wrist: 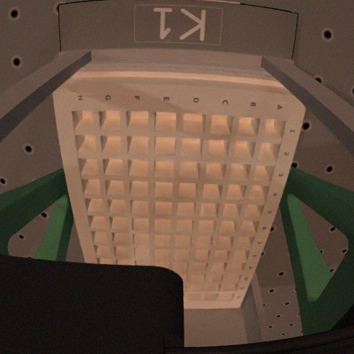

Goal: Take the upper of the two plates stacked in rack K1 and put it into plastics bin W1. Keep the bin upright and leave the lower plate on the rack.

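Note:
The upper plate (pixel 179 101), a pale deep-well plate with square wells, lettered H to A along its far edge, lies face up in rack K1 (pixel 100 27). Thin edge lines show below its far edge; the lower plate cannot be made out clearly there. My gripper (pixel 177 176) is open, its green fingers standing to the left and right of the upper plate, close to its long sides. Nothing is held. Whether the fingers touch the plate cannot be told. Bin W1 does not show in the wrist view.
Grey rails of the rack run along both sides at the far end, under the K1 label panel. A dark surface with round holes lies around and below the rack. A black part of the arm's own hardware (pixel 90 305) covers the lower left and hides the plate's near corner.

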